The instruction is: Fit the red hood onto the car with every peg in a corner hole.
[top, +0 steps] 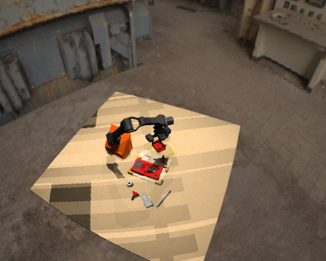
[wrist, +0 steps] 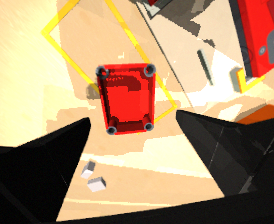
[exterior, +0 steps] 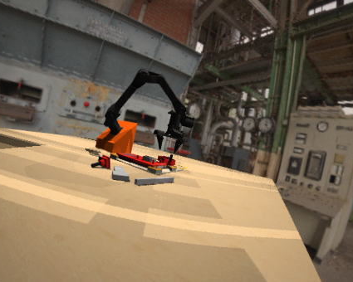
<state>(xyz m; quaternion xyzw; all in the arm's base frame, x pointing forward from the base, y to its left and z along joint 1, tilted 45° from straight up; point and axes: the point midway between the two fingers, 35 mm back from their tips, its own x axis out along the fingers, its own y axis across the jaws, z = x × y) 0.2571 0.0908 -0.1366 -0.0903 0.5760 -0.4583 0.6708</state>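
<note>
The red hood is 50 mm below my gripper tip. Round my gripper tip: thin grey rod 230 mm ahead, 370 mm to the right, 50 mm below.
</note>
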